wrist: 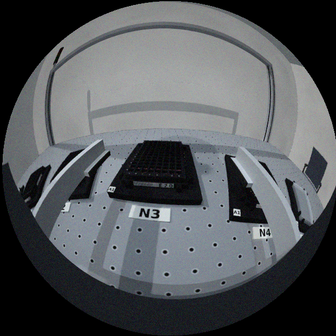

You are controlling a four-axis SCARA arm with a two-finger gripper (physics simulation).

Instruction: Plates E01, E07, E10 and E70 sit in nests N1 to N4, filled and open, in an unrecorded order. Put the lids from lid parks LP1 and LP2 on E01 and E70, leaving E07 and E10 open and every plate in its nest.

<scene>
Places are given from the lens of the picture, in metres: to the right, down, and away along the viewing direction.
plate E70 [156, 163]: -0.02, -0.01, 0.16
nest n3 [192, 195]: 0.03, 0.03, 0.13
nest N4 [234, 188]: 0.09, 0.03, 0.14
The marked spots on the nest n3 and the nest N4 are 0.07 m apart.
</scene>
